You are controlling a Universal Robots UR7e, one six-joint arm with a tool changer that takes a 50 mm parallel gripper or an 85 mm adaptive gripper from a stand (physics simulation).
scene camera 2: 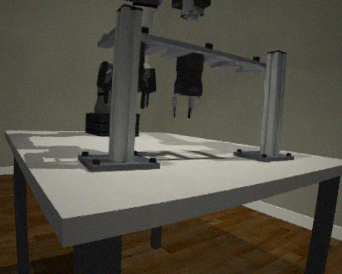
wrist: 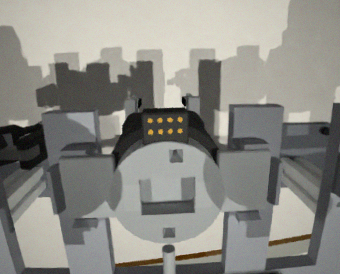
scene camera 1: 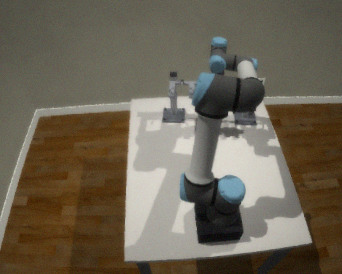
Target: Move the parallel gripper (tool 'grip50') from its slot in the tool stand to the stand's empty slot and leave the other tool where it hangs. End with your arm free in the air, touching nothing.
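Pixels of known places: hand, its tool point: (scene camera 2: 192,15); arm's base, origin of its link: (scene camera 2: 109,113) (scene camera 1: 222,212).
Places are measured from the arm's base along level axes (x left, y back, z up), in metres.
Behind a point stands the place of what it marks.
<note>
The parallel gripper (scene camera 2: 182,112) (wrist: 162,103) hangs upright in the middle slot of the tool stand (scene camera 1: 173,100) {x 0.288, y -0.715, z 0.021 m} (scene camera 2: 124,90) {x -0.179, y -0.766, z 0.047 m} (wrist: 252,125) {x 0.103, y -0.585, z 0.178 m}, its two fingers apart with nothing between them. Its round top plate (wrist: 167,227) {x 0.053, y -0.641, z 0.196 m} sits between two fork tines and is bare. The arm's bare flange (scene camera 2: 191,11) {x 0.037, y -0.640, z 0.295 m} is above the stand beam, with a visible gap to the gripper. The darker adaptive gripper (scene camera 2: 148,82) (wrist: 20,147) hangs in the slot beside it, nearer the left post in scene camera 2. The slot on the other side is empty. The arm hides the parallel gripper in scene camera 1.
The arm (scene camera 1: 204,150) {x 0.114, y -0.042, z 0.388 m} reaches from its black base (scene camera 1: 219,227) {x 0.013, y 0.080, z 0.002 m} (scene camera 2: 100,124) {x -0.067, y -0.103, z -0.051 m} over the white table (scene camera 1: 150,215) {x 0.339, y -0.007, z -0.104 m} (scene camera 2: 175,187) {x -0.138, y -0.912, z -0.104 m} to the stand. The stand's other post (scene camera 2: 272,105) {x 0.268, y -0.740, z 0.054 m} and both foot plates stand near the far table edge, as seen in scene camera 1.
</note>
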